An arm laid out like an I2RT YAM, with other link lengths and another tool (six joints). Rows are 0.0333 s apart.
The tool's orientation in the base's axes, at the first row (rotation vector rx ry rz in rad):
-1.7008 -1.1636 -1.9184
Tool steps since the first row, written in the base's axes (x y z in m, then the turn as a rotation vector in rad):
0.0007 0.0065 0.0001 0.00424 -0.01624 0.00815
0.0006 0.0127 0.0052 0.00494 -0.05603 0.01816
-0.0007 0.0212 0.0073 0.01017 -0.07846 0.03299
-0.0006 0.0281 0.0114 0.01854 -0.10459 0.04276
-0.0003 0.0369 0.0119 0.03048 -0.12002 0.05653
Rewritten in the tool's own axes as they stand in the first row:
0.0017 -0.0035 0.0053 0.00226 0.01586 -0.00956
0.0081 -0.0055 0.0096 0.00078 0.04436 -0.03905
0.0127 -0.0109 0.0149 0.00739 0.06710 -0.05283
0.0183 -0.0137 0.0200 0.00753 0.09252 -0.06704
0.0211 -0.0187 0.0267 0.01343 0.11531 -0.07109

